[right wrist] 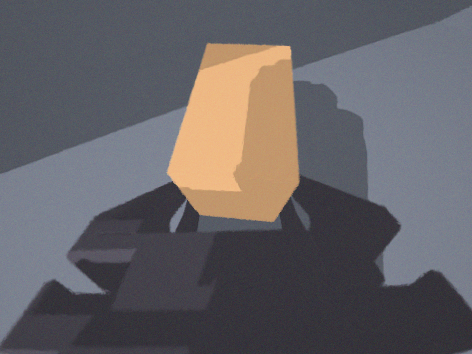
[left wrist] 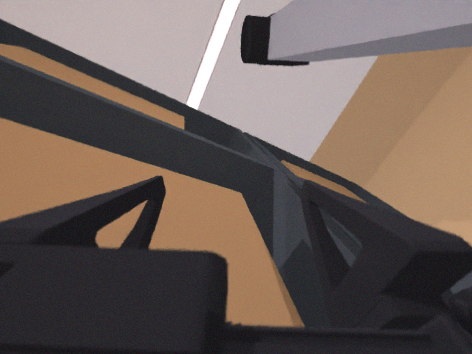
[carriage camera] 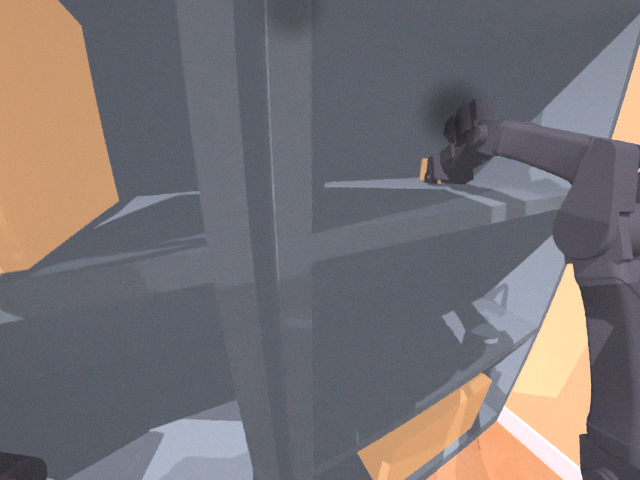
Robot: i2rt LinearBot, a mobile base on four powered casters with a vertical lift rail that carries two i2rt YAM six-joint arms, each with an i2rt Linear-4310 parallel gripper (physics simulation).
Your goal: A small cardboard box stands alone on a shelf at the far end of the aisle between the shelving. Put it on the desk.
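Frame: origin at the left arm's base, x ahead, y left, z up, level; millimetres.
Seen in the pictures: left gripper, between the fingertips: (left wrist: 232,185); right gripper, between the fingertips: (carriage camera: 434,179).
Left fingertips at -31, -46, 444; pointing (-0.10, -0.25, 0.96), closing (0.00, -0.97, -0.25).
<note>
Pixels of each thing's top centre, then the offset from my left fingertips to it, as dx, dy, dz.
- small cardboard box, centre of its top: (right wrist: 242,95) (carriage camera: 435,159) +655, -615, -53
- large cardboard box, centre of its top: (left wrist: 74,229) +147, +211, +157
The small cardboard box (carriage camera: 423,169) (right wrist: 240,125) is on the grey shelf (carriage camera: 403,222) (right wrist: 100,155), between the fingers of my right gripper (carriage camera: 431,175) (right wrist: 237,172). In the right wrist view both fingers press its sides near its close end, so the gripper is shut on the box. In the carriage view the gripper hides most of the box. My left gripper (left wrist: 232,185) is open and empty, its fingers wide apart, close to shelving and a large cardboard box. The desk does not show in these views.
A large cardboard box (carriage camera: 46,134) (left wrist: 200,215) stands on the shelving at the left. A grey upright post (carriage camera: 222,155) stands between it and the right arm. Another cardboard box (carriage camera: 429,423) lies on a lower shelf. A beam (left wrist: 360,30) shows above the left gripper.
</note>
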